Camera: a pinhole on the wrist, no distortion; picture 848 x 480 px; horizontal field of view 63.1 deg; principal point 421.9 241.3 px. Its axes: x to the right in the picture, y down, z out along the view. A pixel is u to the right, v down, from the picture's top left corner.
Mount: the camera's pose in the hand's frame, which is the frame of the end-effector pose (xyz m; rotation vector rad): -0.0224 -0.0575 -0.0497 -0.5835 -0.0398 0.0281
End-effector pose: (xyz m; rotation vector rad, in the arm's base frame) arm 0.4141 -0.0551 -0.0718 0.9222 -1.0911 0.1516
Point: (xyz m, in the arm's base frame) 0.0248 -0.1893 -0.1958
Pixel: 58.6 24.3
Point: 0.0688 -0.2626 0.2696
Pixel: 694.4 218.3
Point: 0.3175 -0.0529 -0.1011
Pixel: 220.5 323.1
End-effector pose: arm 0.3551 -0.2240 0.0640 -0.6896 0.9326 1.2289
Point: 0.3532 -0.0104 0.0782
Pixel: 752.8 122.4
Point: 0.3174 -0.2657 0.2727
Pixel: outside the picture
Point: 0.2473 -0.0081 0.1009
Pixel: 647.0 354.6
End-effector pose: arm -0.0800 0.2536 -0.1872 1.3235 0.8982 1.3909
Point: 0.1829 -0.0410 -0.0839
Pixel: 88.7 181.6
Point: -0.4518 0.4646 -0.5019
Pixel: behind the camera
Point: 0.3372 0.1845 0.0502
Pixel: 512.7 140.6
